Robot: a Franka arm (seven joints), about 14 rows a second.
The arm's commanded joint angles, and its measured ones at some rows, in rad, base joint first. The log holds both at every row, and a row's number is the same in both.
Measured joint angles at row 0:
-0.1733 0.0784 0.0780 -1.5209 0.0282 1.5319 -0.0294
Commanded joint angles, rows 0 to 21:
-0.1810 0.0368 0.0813 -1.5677 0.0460 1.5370 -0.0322
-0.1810 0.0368 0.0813 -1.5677 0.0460 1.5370 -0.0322
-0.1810 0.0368 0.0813 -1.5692 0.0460 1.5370 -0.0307
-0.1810 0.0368 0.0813 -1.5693 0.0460 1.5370 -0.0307
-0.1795 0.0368 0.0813 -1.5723 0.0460 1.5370 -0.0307
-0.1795 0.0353 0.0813 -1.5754 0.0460 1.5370 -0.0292
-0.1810 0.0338 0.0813 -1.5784 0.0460 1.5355 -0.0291
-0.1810 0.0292 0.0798 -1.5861 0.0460 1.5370 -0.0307
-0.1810 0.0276 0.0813 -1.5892 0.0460 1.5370 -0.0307
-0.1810 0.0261 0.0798 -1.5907 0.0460 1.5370 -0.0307
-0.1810 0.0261 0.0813 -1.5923 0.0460 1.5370 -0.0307
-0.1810 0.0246 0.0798 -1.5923 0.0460 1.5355 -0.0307
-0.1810 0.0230 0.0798 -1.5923 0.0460 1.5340 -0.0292
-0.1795 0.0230 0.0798 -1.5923 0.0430 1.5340 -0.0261
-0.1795 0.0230 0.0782 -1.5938 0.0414 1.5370 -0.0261
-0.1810 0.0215 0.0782 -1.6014 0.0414 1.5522 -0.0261
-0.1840 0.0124 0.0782 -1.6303 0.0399 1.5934 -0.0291
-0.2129 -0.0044 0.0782 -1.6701 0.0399 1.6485 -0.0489
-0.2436 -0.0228 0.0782 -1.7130 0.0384 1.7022 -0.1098
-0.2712 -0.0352 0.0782 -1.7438 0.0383 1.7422 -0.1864
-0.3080 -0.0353 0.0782 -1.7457 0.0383 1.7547 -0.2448
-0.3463 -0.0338 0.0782 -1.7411 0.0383 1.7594 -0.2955
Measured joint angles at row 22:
-0.2718 0.0161 0.0713 -1.6794 0.0271 1.7128 -0.1897
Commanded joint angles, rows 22 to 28:
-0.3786 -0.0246 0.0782 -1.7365 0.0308 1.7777 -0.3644
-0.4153 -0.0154 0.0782 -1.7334 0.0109 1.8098 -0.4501
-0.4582 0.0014 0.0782 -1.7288 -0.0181 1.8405 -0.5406
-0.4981 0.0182 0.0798 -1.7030 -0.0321 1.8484 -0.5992
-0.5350 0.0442 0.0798 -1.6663 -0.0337 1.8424 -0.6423
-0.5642 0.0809 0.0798 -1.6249 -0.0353 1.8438 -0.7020
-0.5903 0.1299 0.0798 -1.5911 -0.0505 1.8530 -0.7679
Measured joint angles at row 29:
-0.5405 0.0403 0.0630 -1.6749 -0.0273 1.8405 -0.6683
